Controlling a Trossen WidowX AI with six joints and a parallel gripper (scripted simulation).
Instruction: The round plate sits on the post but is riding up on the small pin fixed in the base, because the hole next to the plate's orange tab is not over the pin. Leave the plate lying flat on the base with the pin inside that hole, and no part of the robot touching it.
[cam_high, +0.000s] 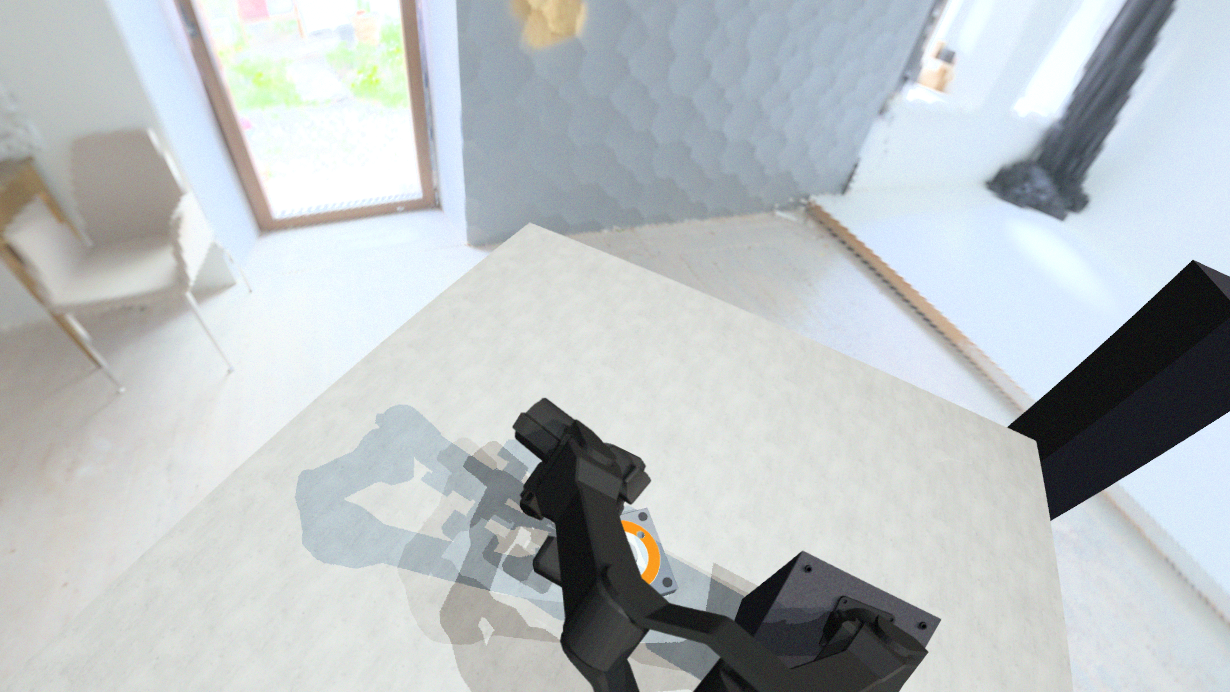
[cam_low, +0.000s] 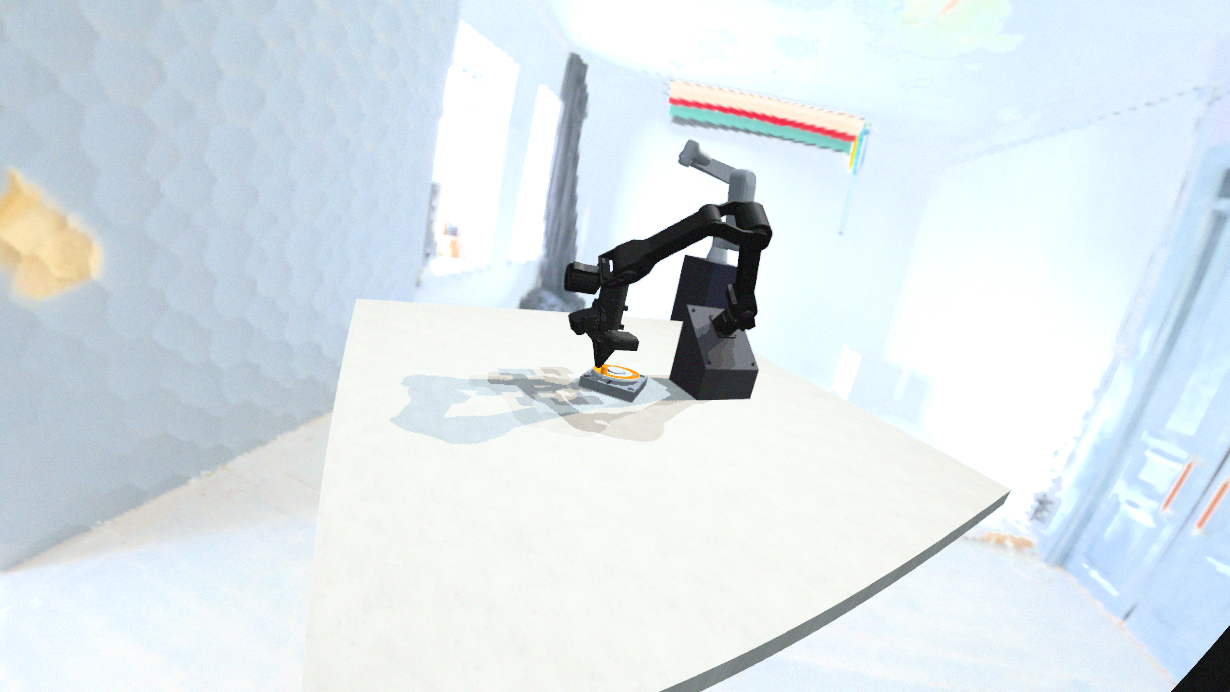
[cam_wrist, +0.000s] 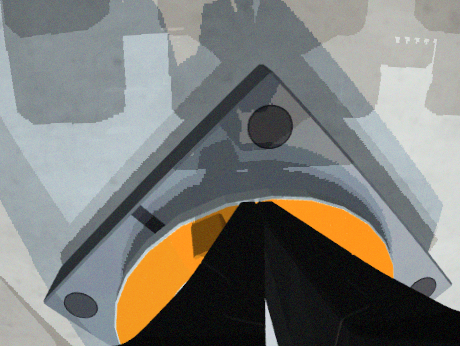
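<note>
My gripper tip is now 30 mm past the round orange plate and 10 mm above it. Also, from my gripper tip: grey square base 50 mm behind, 20 mm below.
</note>
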